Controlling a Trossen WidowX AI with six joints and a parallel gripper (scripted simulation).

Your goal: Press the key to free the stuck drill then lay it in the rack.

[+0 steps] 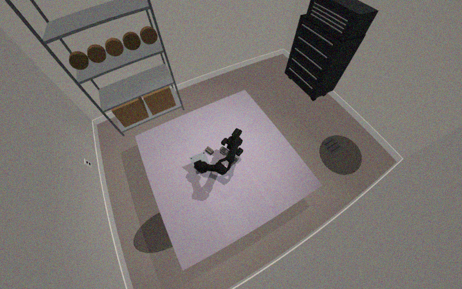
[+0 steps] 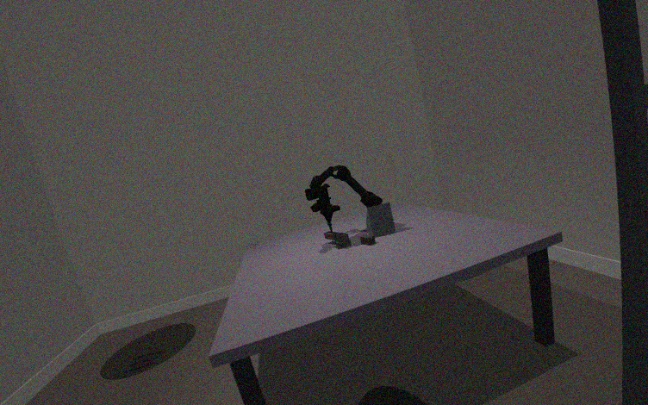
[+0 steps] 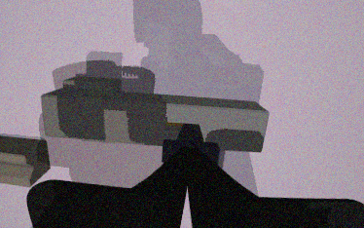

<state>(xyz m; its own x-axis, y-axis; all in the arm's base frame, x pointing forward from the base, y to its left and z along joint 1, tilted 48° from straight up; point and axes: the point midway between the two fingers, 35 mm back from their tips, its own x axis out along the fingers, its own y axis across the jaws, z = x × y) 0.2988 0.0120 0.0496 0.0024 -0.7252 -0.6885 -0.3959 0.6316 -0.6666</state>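
Right now the drill is 8 cm below my gripper tip, 5 cm to the left of it and 3 cm behind it. The rest, counted from my gripper tip: olive-grey block 15 cm to the left, 15 cm behind, 11 cm below; drill sleeve 8 cm below, 3 cm to the left, 2 cm behind.
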